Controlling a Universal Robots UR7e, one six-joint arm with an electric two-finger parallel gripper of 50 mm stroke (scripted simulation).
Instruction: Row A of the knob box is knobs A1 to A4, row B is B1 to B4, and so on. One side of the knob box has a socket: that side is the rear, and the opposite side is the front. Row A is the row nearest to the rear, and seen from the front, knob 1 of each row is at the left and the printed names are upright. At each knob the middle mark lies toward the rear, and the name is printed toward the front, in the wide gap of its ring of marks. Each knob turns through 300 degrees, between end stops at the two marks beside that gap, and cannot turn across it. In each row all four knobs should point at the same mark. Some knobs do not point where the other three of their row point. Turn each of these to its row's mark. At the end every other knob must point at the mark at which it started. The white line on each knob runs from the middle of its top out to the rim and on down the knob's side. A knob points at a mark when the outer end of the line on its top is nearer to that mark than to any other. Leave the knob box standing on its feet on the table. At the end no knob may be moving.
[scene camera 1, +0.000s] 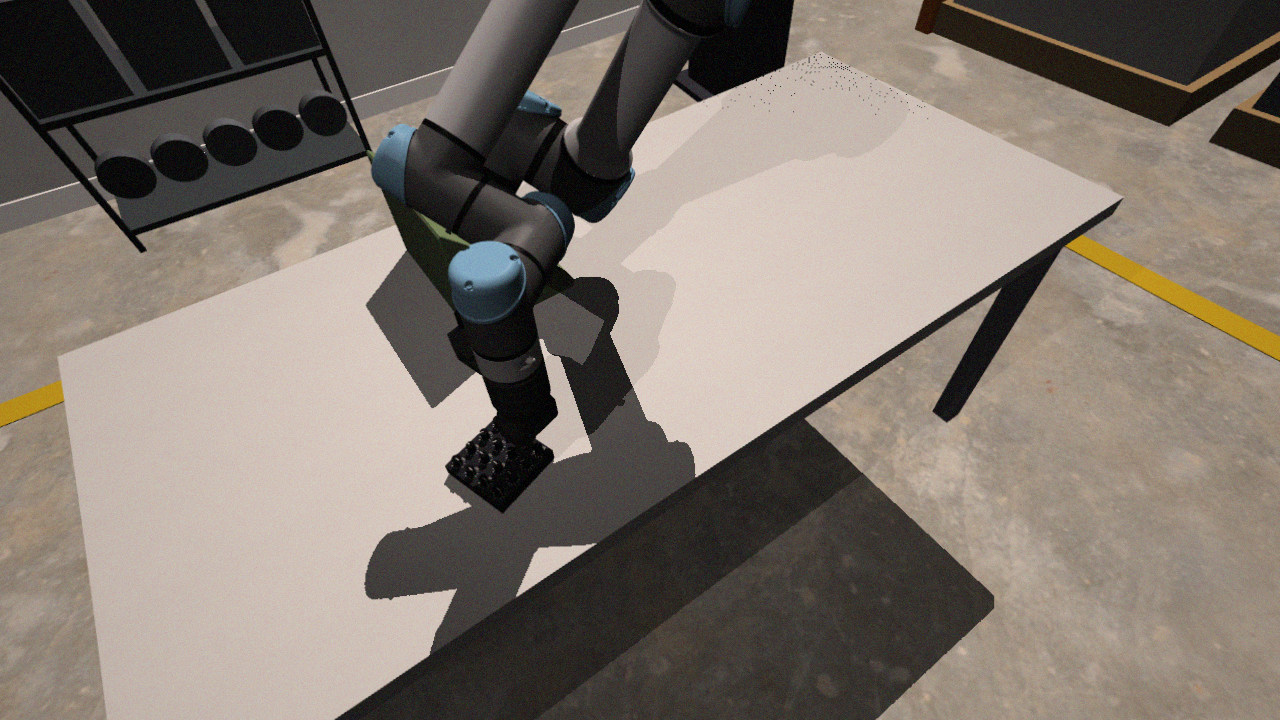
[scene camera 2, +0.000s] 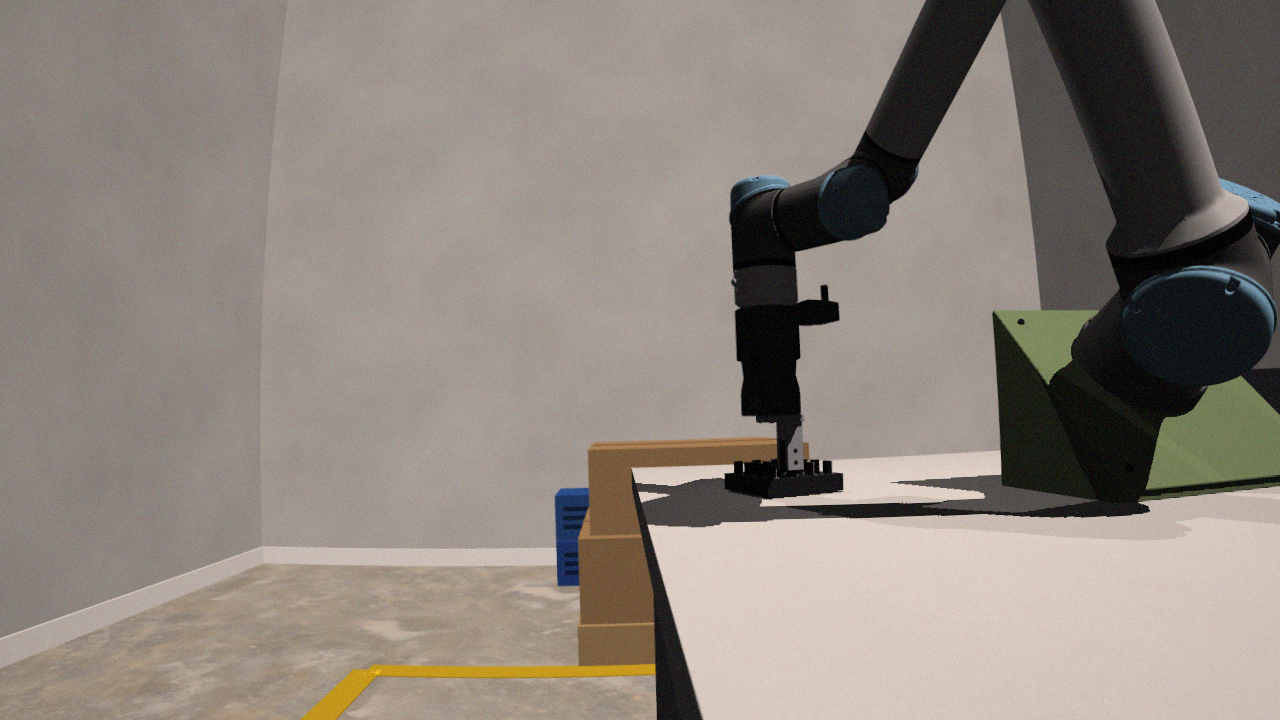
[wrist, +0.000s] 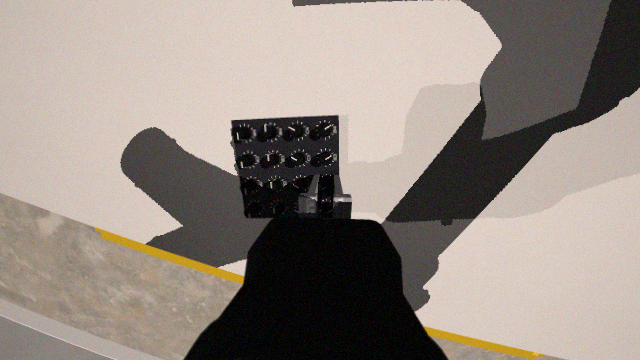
Labels:
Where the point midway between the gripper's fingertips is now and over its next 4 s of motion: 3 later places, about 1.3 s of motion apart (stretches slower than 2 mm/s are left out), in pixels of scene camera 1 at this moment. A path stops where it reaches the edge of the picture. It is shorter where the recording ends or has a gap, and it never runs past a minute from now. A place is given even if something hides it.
My gripper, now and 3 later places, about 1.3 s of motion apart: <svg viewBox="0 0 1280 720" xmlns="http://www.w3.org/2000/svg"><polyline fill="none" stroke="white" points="524,439 520,424 513,422 516,418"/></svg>

